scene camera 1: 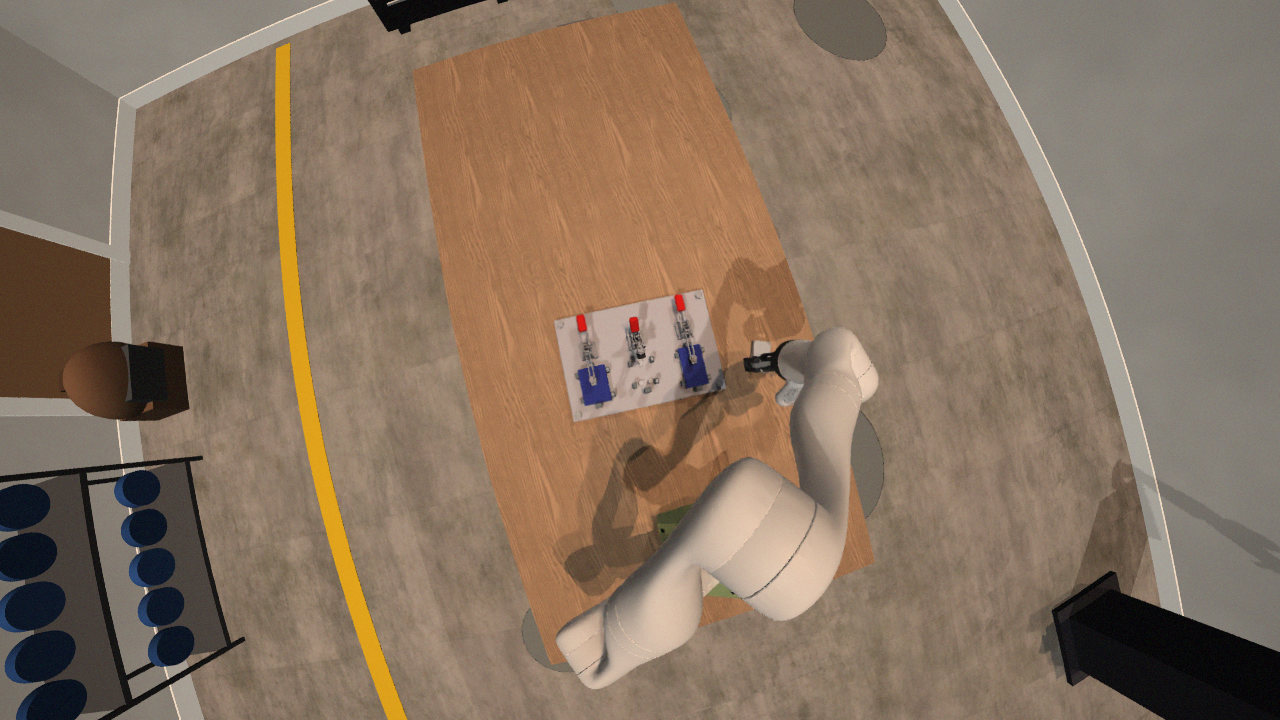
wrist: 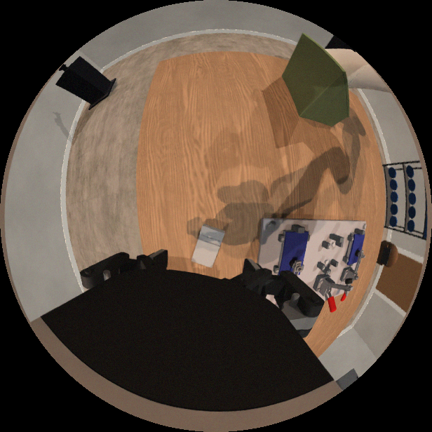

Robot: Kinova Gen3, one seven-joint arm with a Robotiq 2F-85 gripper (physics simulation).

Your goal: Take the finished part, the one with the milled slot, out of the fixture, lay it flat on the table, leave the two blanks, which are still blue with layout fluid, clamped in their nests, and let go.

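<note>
The finished part [wrist: 208, 246] [scene camera 1: 759, 347], pale grey with a slot across it, appears to lie flat on the wooden table [scene camera 1: 572, 179] [wrist: 200, 110], beside the fixture plate [scene camera 1: 608, 335] [wrist: 317, 227] and turned at an angle. My gripper [wrist: 204, 263] [scene camera 1: 750, 364] is open above it, with a finger on each side and space between fingers and part. Two blue blanks, one [scene camera 1: 692, 368] [wrist: 294, 247] near the gripper and one [scene camera 1: 593, 386] [wrist: 356, 248] farther off, sit in the outer nests with clamp arms over them. The middle nest [scene camera 1: 645, 383] holds no part. The part's underside is hidden.
Red-handled clamps stand on the plate, the middle one [scene camera 1: 633, 325] between the two outer ones. A green angular object [wrist: 317, 80] [scene camera 1: 673, 522] stands on the table, partly under the arm [scene camera 1: 769, 537] in the scene view. The table's edge runs close beyond the gripper.
</note>
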